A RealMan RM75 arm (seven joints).
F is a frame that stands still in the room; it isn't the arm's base.
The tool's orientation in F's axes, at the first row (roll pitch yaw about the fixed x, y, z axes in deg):
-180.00 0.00 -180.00
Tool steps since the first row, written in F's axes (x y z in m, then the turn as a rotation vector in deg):
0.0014 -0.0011 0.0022 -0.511 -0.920 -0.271
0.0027 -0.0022 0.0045 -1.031 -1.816 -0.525
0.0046 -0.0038 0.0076 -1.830 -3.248 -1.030
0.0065 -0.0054 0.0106 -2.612 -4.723 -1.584
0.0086 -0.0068 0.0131 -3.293 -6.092 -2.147
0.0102 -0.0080 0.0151 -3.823 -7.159 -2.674
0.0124 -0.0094 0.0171 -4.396 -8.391 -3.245
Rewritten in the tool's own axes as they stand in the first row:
-0.0014 -0.0011 -0.0022 0.511 -0.920 0.271
-0.0027 -0.0022 -0.0045 1.031 -1.816 0.525
-0.0046 -0.0038 -0.0076 1.830 -3.248 1.030
-0.0065 -0.0054 -0.0106 2.612 -4.723 1.584
-0.0086 -0.0068 -0.0131 3.293 -6.092 2.147
-0.0102 -0.0080 -0.0151 3.823 -7.159 2.674
-0.0124 -0.0094 -0.0171 4.396 -8.391 3.245

